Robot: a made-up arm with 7 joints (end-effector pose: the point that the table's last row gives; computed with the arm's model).
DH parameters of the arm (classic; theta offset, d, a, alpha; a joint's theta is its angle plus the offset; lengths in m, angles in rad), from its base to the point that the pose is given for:
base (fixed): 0 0.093 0 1.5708
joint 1: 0 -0.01 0.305 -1.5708
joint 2: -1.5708 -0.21 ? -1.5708
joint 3: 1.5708 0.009 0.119 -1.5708
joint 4: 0 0.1 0.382 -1.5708
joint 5: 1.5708 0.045 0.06 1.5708
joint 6: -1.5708 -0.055 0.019 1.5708
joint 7: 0 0.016 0.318 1.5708
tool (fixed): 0 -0.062 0 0
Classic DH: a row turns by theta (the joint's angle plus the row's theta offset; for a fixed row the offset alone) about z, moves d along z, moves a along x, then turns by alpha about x.
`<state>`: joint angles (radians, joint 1 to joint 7).
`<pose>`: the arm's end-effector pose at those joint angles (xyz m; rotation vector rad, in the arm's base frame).
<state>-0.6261 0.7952 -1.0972 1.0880 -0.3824 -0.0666 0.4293</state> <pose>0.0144 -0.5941 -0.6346 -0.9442 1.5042 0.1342</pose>
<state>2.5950 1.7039 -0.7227 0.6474 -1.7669 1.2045 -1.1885</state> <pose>-0.5405 -0.2679 1.1326 0.0629 -2.7608 -0.2757</pose>
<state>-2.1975 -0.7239 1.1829 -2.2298 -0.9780 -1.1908 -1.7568</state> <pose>-0.5748 -0.2139 0.0507 0.4107 -1.9306 1.2192</pose>
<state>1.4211 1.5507 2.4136 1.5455 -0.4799 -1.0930 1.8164</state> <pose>0.2049 -0.6520 0.4669 0.5858 -0.9875 -1.3510</pose>
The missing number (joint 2, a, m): 0.071
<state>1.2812 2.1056 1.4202 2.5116 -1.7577 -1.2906 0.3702</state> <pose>0.1457 -0.0536 0.4381 -0.1635 1.9041 -0.1265</pose>
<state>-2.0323 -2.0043 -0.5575 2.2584 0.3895 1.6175 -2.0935</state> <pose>-0.5462 -0.0215 -0.1032 0.8721 -2.6820 -0.5270</pose>
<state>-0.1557 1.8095 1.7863 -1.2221 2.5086 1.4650 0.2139</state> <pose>0.3040 0.1139 0.2188 -0.5894 -0.3135 -0.7313</pose>
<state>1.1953 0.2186 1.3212 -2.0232 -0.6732 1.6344 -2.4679</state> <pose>0.3439 0.0601 0.3560 -1.4470 0.0266 2.4833</pose>
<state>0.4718 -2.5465 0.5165 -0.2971 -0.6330 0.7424 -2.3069</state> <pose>0.5514 0.0679 -0.1265 1.2635 0.0986 1.6250</pose>
